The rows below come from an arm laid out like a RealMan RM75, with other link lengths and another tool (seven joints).
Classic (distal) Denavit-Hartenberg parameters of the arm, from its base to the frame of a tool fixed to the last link. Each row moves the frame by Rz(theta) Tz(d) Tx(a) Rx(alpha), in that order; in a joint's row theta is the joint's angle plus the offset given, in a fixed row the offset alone. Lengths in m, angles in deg.
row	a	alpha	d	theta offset
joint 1	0	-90	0.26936	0
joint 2	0	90	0	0
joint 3	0	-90	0.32	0
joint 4	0	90	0	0
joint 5	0	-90	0.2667	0
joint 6	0	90	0	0
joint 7	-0.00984	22.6	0.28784	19.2
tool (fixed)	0	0	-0.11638	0
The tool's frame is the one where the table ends.
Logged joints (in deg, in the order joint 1, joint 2, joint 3, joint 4, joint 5, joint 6, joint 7), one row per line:
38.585, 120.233, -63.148, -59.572, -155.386, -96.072, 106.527
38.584, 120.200, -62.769, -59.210, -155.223, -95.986, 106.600
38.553, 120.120, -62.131, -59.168, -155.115, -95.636, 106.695
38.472, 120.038, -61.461, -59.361, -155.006, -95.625, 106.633
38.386, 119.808, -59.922, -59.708, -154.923, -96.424, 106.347
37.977, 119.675, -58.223, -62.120, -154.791, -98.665, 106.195
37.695, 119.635, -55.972, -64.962, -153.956, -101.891, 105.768
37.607, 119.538, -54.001, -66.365, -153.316, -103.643, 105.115
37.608, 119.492, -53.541, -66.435, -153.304, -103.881, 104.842
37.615, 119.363, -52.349, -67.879, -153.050, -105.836, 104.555
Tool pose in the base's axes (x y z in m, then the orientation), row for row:
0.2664, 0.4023, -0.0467, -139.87, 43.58, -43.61
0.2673, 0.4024, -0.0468, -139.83, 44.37, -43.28
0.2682, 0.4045, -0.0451, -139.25, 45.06, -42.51
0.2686, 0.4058, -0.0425, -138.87, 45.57, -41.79
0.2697, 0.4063, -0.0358, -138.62, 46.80, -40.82
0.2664, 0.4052, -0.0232, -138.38, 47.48, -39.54
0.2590, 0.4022, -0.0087, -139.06, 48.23, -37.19
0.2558, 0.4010, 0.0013, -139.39, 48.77, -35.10
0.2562, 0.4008, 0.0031, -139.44, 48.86, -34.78
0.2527, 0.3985, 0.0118, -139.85, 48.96, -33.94
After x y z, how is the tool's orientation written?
As a rotation vector, in degrees.
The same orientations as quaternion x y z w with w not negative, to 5 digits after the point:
-0.88950, 0.27714, -0.27734, 0.23468
-0.88886, 0.28205, -0.27512, 0.23385
-0.88731, 0.28712, -0.27088, 0.23847
-0.88643, 0.29088, -0.26675, 0.24181
-0.88529, 0.29889, -0.26070, 0.24281
-0.88511, 0.30369, -0.25291, 0.24575
-0.88843, 0.30813, -0.23760, 0.24351
-0.89062, 0.31161, -0.22427, 0.24370
-0.89094, 0.31219, -0.22222, 0.24369
-0.89270, 0.31252, -0.21665, 0.24184

